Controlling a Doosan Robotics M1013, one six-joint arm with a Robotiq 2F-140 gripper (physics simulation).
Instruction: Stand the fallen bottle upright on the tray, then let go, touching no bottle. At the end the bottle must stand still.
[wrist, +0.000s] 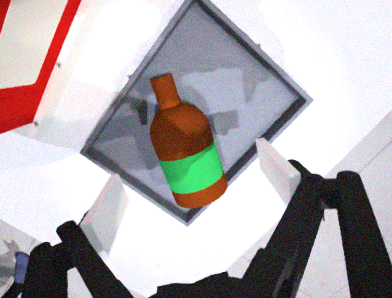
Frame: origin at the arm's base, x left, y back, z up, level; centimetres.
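Seen in the pictures: gripper, fingertip midpoint: (190, 171).
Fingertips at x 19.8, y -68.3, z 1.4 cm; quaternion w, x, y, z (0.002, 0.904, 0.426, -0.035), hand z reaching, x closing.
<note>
Offsets run from my fingertips to a thing's top centre. "pt": to the spot under its first point. Level surfaces: height alone.
The fallen bottle @[dz -4.2, dx -1.3, dy -0.3 cm] (192, 167), brown-orange with a green label band, lies on its side in the grey tray @[pt dz -11.6, dx -6.8, dy +8.6 cm] (190, 50). Its neck points to the upper left of the wrist view, and its base is at the lower right, close to the tray's near corner and overlapping the rim in view. My gripper (190, 171) is open, with one pale fingertip on each side of the bottle's lower body in view. The fingers are apart from the bottle, and nothing is between them. How high the fingertips are above the bottle cannot be told exactly.
A red container @[pt dz -7.8, dx -18.8, dy -7.9 cm] (30, 105) with a pale inside stands at the upper left, beside the tray. The white table top @[dz -12.1 cm] (345, 65) surrounds the tray. The table's edge and floor tiles show at the right. A small blue object (21, 266) shows at the lower left.
</note>
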